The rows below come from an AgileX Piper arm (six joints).
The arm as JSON. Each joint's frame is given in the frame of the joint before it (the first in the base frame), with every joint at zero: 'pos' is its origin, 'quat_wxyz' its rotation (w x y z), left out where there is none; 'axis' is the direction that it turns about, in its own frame. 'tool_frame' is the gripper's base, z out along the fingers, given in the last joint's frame.
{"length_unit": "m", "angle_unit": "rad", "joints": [
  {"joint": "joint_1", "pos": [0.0, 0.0, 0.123], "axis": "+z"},
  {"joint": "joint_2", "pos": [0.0, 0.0, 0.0], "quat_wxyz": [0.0, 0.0, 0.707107, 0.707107], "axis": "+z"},
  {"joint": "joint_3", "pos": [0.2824, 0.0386, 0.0], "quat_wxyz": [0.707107, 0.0, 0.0, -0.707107], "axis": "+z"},
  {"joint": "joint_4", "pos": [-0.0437, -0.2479, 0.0], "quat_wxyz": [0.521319, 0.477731, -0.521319, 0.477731], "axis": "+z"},
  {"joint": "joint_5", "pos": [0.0, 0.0, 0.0], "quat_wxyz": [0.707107, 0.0, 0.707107, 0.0], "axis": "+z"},
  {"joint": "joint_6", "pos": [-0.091, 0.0, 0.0], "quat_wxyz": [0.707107, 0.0, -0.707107, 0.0], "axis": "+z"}
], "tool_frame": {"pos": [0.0, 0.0, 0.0], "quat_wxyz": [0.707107, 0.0, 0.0, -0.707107]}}
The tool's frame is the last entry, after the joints.
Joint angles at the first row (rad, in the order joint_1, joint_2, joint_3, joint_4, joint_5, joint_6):
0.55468 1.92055 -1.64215 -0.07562 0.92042 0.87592
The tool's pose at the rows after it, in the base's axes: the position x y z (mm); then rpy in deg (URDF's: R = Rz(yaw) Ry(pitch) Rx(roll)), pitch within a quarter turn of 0, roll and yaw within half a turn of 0:
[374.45 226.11 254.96 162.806 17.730 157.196]
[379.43 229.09 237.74 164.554 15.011 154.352]
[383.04 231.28 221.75 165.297 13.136 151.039]
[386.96 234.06 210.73 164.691 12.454 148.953]
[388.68 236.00 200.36 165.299 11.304 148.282]
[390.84 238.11 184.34 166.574 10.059 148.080]
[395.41 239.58 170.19 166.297 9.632 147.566]
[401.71 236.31 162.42 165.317 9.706 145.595]
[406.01 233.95 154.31 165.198 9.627 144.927]
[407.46 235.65 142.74 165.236 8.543 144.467]
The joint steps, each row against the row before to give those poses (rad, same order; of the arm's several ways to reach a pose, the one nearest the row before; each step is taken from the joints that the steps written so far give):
0.00246 0.06832 -0.06220 -0.00645 0.03192 0.06538
-0.00001 0.04779 -0.01629 0.00001 0.02347 0.06117
0.00002 0.03620 0.00001 -0.00104 -0.00418 0.06574
-0.00002 0.02628 -0.00001 0.00242 -0.02733 0.03772
0.00000 0.02400 -0.00171 0.00984 -0.00328 0.01186
0.00001 0.03537 0.00000 0.00850 -0.00587 0.00552
-0.00395 0.03256 0.00001 0.00762 -0.03347 0.00345
-0.01315 0.01866 0.00000 -0.00099 -0.03359 0.02142
-0.00931 0.01911 -0.00115 0.00095 -0.01917 0.00271
-0.00118 0.02550 0.00001 0.01831 -0.01714 0.00002

